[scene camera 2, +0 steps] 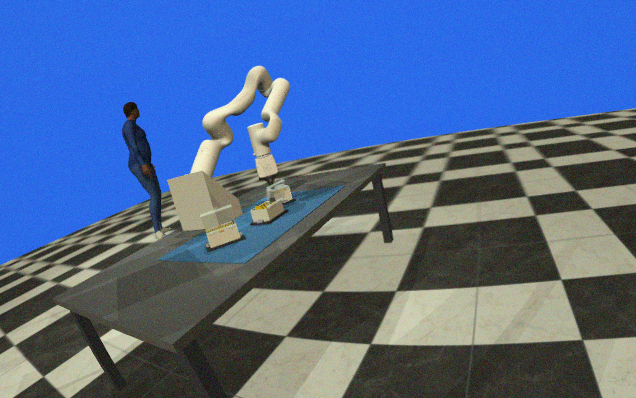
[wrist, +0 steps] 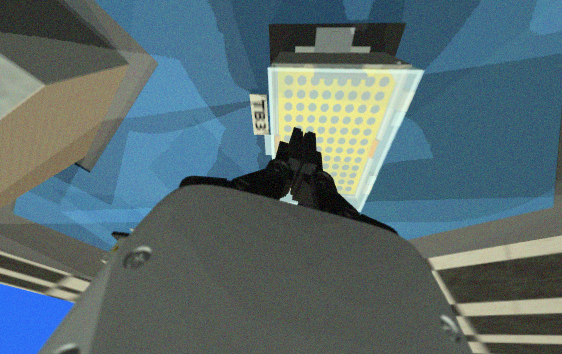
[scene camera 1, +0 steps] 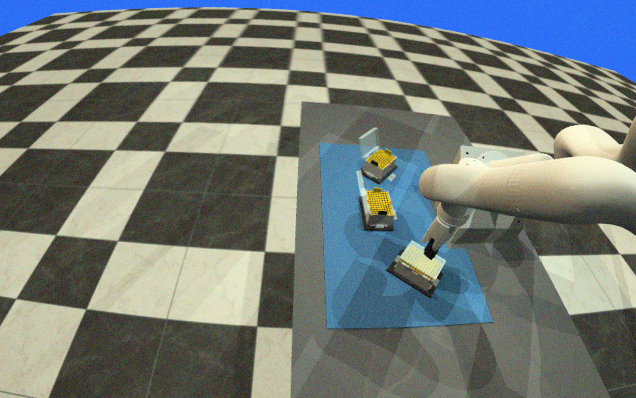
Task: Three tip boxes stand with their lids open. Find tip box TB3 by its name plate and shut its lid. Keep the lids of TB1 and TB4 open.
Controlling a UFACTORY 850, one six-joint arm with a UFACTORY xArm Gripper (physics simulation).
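Tip box TB3 (scene camera 1: 414, 280) (scene camera 2: 283, 194) has its name plate (wrist: 259, 114) readable in the wrist view. Its clear lid (scene camera 1: 421, 259) (wrist: 345, 120) is down over the yellow rack; whether it is fully seated or slightly raised I cannot tell. My gripper (scene camera 1: 429, 251) (scene camera 2: 270, 180) (wrist: 298, 146) is shut and empty, with its fingertips over the lid near the name-plate side; contact is unclear. The middle tip box (scene camera 1: 379, 205) (scene camera 2: 268, 213) and the far tip box (scene camera 1: 380, 165) (scene camera 2: 223, 235) stand with lids upright. Their name plates are not readable, so TB1 and TB4 cannot be told apart.
The boxes stand on a blue mat (scene camera 1: 350, 280) (scene camera 2: 190, 252) on a grey table (scene camera 1: 330, 360) (scene camera 2: 125, 300). The arm's pale base block (scene camera 2: 192, 200) stands beside the mat. A person (scene camera 2: 137, 145) in blue stands behind the table in scene camera 2.
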